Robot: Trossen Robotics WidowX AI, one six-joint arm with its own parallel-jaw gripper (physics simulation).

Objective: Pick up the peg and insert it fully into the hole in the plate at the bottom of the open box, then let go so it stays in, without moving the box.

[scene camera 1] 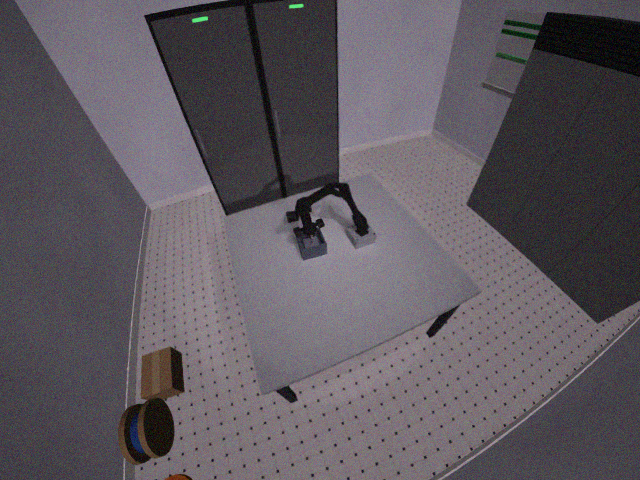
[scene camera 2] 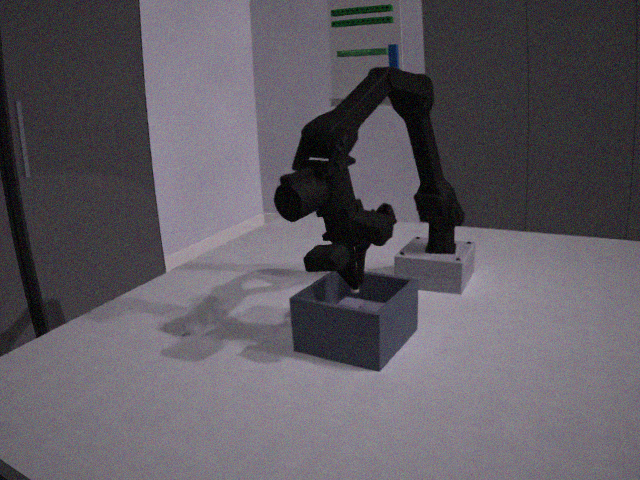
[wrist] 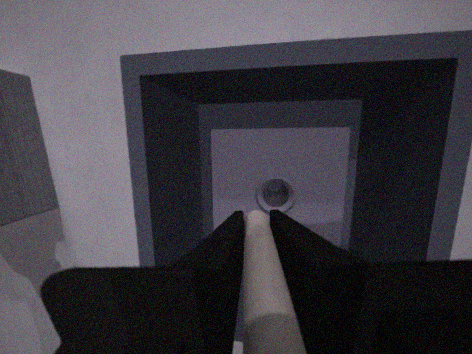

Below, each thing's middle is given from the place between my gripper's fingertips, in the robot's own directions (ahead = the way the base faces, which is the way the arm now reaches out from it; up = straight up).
My gripper is now 10 mm short of the blue-grey box (scene camera 2: 320, 327) and 50 mm above it. Also, from my hand: light plate (wrist: 311, 163) 10 mm ahead, 60 mm below.
